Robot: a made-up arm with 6 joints.
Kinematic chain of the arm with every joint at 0, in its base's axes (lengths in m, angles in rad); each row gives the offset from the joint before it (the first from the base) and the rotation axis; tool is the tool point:
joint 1: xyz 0 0 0.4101 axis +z
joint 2: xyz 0 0 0 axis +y
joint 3: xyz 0 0 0.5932 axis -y
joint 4: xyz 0 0 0 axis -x
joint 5: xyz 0.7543 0 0 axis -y
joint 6: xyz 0 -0.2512 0 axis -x
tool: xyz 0 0 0
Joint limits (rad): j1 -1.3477..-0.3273 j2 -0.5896..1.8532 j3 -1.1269..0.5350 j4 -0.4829..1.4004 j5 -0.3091..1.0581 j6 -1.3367..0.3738
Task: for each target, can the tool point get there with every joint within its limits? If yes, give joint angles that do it. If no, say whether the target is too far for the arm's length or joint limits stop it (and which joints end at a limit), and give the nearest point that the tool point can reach.
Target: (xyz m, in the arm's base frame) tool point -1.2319 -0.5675 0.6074
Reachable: no: joint limits stop it (at a limit: joint 1, joint 2) | nearest point -0.1677 -0.3960 0.5744 | short by 1.078 m
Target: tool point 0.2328 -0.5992 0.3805
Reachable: yes | joints -0.9998 0.2270 -0.9378 1.0360 -0.0670 -0.8209
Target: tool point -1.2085 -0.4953 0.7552
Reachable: no: joint limits stop it (at a limit: joint 1, joint 2) | nearest point -0.1569 -0.4439 0.7057 | short by 1.054 m
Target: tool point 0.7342 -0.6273 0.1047
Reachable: yes | joints -0.4733 1.0039 -0.1042 0.4728 0.1207 -0.5651
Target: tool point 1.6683 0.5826 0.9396
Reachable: no: too far | nearest point 1.1373 -0.4311 0.8723 | short by 1.146 m
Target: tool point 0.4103 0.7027 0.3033
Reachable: no: joint limits stop it (at a limit: joint 1, joint 2, joint 3, joint 4) | nearest point -0.0714 0.1222 -0.1208 | short by 0.865 m
